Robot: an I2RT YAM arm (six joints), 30 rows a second.
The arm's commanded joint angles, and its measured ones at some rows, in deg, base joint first. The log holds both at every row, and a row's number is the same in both.
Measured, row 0:
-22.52 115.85 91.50 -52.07 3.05 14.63
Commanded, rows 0 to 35:
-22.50 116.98 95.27 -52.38 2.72 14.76
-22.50 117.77 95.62 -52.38 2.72 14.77
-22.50 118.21 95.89 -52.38 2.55 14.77
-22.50 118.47 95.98 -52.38 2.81 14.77
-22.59 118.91 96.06 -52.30 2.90 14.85
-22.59 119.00 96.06 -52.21 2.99 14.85
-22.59 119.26 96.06 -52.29 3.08 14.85
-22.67 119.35 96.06 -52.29 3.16 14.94
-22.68 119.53 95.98 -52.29 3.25 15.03
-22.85 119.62 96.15 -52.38 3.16 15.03
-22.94 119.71 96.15 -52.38 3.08 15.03
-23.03 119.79 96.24 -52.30 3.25 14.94
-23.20 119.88 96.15 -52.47 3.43 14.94
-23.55 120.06 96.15 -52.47 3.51 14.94
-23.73 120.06 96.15 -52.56 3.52 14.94
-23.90 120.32 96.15 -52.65 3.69 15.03
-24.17 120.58 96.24 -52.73 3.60 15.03
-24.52 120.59 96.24 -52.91 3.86 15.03
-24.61 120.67 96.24 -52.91 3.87 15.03
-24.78 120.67 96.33 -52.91 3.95 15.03
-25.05 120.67 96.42 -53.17 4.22 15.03
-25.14 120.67 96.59 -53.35 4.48 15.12
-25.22 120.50 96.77 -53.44 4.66 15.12
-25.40 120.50 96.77 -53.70 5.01 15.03
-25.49 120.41 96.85 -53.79 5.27 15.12
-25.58 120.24 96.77 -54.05 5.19 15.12
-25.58 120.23 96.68 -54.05 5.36 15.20
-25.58 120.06 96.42 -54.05 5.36 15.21
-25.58 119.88 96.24 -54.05 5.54 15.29
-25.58 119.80 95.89 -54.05 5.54 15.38
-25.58 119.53 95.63 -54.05 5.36 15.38
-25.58 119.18 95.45 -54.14 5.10 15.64
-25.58 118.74 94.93 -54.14 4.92 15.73
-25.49 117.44 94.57 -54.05 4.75 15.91
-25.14 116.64 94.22 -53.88 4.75 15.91
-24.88 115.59 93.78 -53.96 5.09 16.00
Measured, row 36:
-25.21 120.07 94.43 -53.34 4.25 15.07
